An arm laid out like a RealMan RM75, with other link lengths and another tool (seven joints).
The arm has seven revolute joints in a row. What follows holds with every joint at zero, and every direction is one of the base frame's. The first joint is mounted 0.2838 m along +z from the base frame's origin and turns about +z. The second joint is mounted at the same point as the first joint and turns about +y. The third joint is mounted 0.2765 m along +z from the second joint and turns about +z. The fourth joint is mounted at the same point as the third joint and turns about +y. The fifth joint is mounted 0.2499 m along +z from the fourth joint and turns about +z. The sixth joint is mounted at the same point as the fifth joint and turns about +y. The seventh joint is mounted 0.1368 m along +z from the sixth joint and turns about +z. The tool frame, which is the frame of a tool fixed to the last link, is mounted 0.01 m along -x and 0.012 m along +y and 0.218 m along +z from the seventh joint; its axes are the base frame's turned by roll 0, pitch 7.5 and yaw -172.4 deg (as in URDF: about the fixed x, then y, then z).
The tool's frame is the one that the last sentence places.
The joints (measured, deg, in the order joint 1, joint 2, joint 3, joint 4, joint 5, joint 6, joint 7), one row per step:
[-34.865, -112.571, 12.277, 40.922, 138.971, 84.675, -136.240]
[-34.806, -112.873, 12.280, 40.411, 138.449, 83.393, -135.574]
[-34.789, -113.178, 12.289, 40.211, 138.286, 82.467, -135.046]
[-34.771, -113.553, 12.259, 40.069, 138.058, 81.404, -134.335]
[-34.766, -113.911, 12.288, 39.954, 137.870, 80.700, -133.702]
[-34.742, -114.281, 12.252, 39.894, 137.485, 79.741, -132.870]
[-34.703, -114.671, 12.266, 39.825, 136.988, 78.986, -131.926]
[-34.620, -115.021, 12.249, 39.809, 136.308, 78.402, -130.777]
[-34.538, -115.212, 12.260, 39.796, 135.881, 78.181, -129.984]
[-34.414, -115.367, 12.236, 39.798, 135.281, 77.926, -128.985]
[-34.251, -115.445, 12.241, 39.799, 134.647, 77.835, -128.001]
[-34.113, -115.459, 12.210, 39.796, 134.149, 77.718, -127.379]
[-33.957, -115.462, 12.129, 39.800, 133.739, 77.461, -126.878]
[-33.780, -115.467, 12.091, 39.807, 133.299, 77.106, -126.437]
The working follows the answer.
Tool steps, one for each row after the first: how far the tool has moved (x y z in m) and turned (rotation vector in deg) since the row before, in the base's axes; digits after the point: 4 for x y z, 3 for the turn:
[-0.0018, 0.0038, -0.0018, 0.819, 0.113, 0.076]
[-0.0019, 0.0023, -0.0019, 0.490, 0.315, 0.031]
[-0.0021, 0.0029, -0.0016, 0.662, 0.430, -0.050]
[-0.0006, 0.0015, -0.0024, 0.358, 0.285, -0.185]
[-0.0013, 0.0032, -0.0008, 0.756, 0.421, -0.220]
[0.0001, 0.0025, -0.0014, 0.645, 0.318, -0.423]
[0.0008, 0.0024, -0.0003, 0.751, 0.302, -0.647]
[0.0008, 0.0009, -0.0003, 0.379, 0.195, -0.505]
[0.0006, 0.0015, 0.0009, 0.598, 0.263, -0.620]
[0.0008, 0.0010, 0.0013, 0.540, 0.228, -0.669]
[0.0001, 0.0011, 0.0018, 0.496, 0.125, -0.358]
[-0.0012, 0.0013, 0.0022, 0.563, 0.167, -0.129]
[-0.0017, 0.0015, 0.0024, 0.612, 0.184, -0.031]

Tool pose at each row, in the base's axes (x y z in m, rotation vector in deg; rounded; the steps above come from the unrounded poses):
[-0.3434, 0.5114, -0.0365, -102.464, 117.524, 27.008]
[-0.3452, 0.5151, -0.0383, -102.090, 117.055, 27.912]
[-0.3471, 0.5174, -0.0402, -101.874, 116.949, 28.692]
[-0.3492, 0.5204, -0.0418, -101.478, 116.879, 29.720]
[-0.3498, 0.5219, -0.0442, -101.092, 116.997, 30.280]
[-0.3511, 0.5251, -0.0450, -100.448, 116.987, 31.331]
[-0.3510, 0.5275, -0.0464, -99.630, 117.127, 32.112]
[-0.3502, 0.5300, -0.0467, -98.499, 117.351, 32.903]
[-0.3494, 0.5308, -0.0470, -97.729, 117.623, 33.286]
[-0.3488, 0.5323, -0.0461, -96.707, 117.883, 33.899]
[-0.3480, 0.5333, -0.0448, -95.659, 118.185, 34.406]
[-0.3479, 0.5343, -0.0430, -94.982, 118.215, 34.872]
[-0.3491, 0.5356, -0.0408, -94.526, 118.066, 35.513]
[-0.3508, 0.5371, -0.0384, -94.152, 117.827, 36.246]

